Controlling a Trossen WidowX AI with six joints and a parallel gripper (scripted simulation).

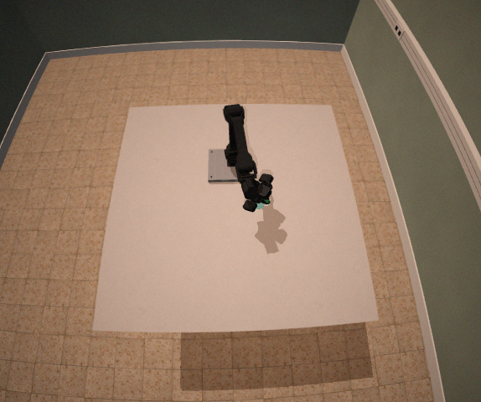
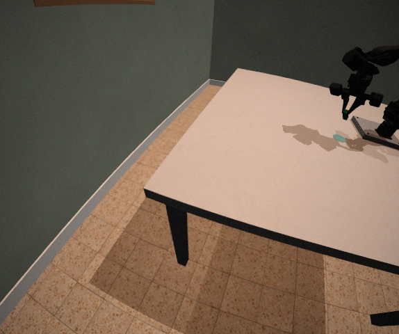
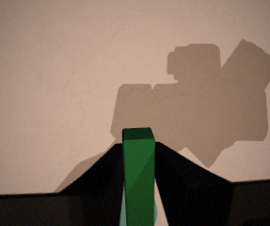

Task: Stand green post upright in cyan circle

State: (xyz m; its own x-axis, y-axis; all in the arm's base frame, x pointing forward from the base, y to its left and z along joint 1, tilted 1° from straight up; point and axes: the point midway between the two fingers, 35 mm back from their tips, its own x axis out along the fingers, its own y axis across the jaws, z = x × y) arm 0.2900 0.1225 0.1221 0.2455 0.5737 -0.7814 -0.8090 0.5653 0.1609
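Right now my hand is 150 mm above the cyan circle, 40 mm past it and 10 mm to the left of it. From my hand the other things lie so: green post (40 mm below).
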